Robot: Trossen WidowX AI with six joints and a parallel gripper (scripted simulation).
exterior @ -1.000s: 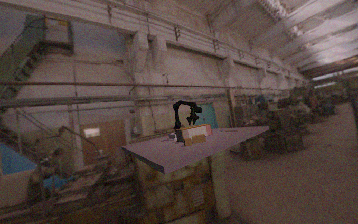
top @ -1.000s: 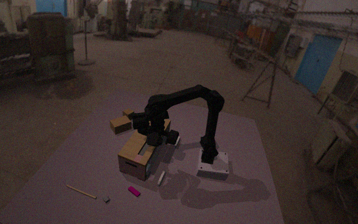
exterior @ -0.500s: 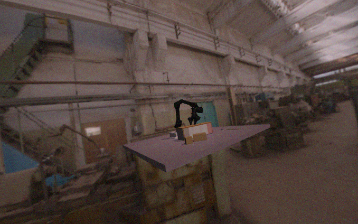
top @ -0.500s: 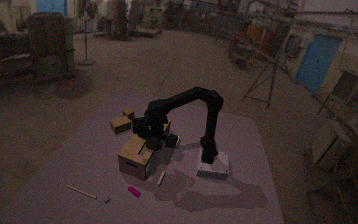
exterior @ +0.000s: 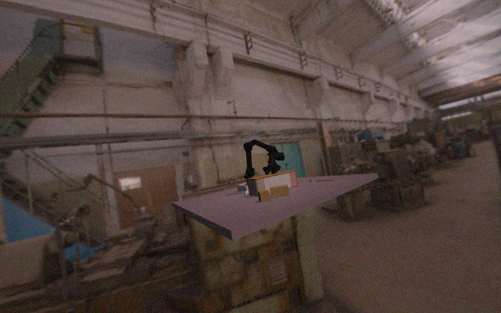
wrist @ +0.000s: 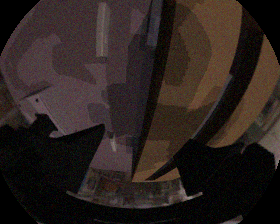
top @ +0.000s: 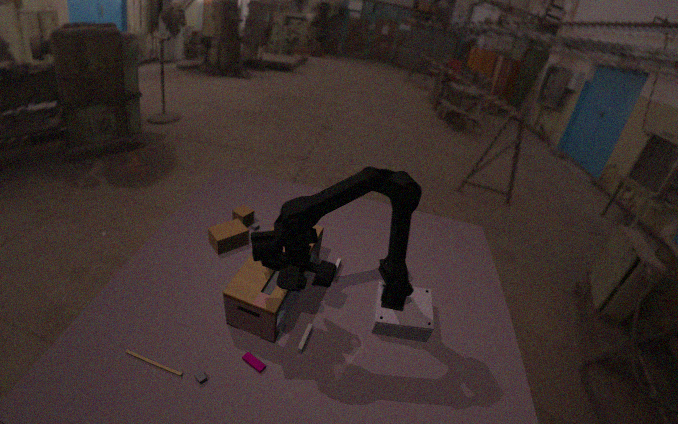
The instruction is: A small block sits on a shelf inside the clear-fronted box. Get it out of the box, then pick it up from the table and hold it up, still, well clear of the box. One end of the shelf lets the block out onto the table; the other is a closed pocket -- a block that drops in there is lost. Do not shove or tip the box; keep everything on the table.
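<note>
Right now the box is 4 cm ahead of my gripper tip, 3 cm below it and 2 cm to the right of it. The rest, counted from my gripper tip: blue block 5 cm ahead, 4 cm to the right, 1 cm below; yellow rod 36 cm to the left, 26 cm ahead, 9 cm below.
</note>
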